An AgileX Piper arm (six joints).
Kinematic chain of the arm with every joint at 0, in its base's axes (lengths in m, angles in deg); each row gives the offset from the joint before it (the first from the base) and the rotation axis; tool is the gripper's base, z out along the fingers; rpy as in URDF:
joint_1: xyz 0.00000 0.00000 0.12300 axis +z
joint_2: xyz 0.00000 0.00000 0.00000 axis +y
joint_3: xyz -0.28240 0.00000 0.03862 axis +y
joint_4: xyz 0.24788 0.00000 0.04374 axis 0.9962 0 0.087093
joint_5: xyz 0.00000 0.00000 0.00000 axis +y
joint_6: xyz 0.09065 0.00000 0.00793 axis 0.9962 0 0.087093
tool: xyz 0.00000 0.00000 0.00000 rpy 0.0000 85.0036 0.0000
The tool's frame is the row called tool.
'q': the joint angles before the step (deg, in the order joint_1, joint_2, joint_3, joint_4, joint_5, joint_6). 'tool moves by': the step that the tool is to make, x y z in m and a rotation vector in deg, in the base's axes. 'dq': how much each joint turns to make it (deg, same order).
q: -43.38, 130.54, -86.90, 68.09, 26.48, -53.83
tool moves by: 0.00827, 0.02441, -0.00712, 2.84, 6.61, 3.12
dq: 3.21, -0.07, 0.06, -14.63, 2.05, 14.52
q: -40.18, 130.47, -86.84, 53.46, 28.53, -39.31
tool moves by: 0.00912, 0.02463, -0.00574, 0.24, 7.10, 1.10
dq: 4.01, -0.12, 0.00, -15.35, 0.58, 15.81
